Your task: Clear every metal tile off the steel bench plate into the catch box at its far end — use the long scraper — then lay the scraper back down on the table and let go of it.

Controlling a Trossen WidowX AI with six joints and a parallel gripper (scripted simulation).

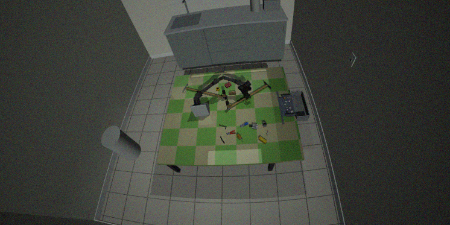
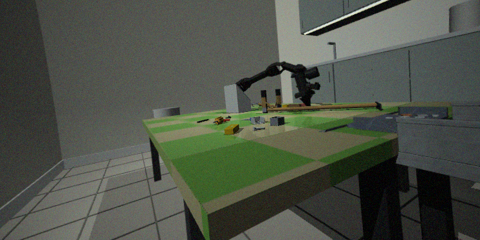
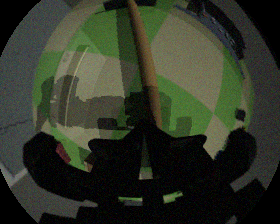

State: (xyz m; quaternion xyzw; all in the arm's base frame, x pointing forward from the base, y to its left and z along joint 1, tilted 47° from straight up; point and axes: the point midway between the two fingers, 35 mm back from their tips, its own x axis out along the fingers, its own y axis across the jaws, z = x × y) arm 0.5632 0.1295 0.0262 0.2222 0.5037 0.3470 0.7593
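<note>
Now: the long scraper 5 cm above my gripper tip, 2 cm ahead of it and 1 cm to the right of it. From my gripper tip the other things lie so: yellow ring (34 cm behind, 19 cm to the left, 1 cm below); then blue piece (37 cm to the right, 8 cm behind, 1 cm below); then red block (23 cm to the left, 20 cm behind).
</note>
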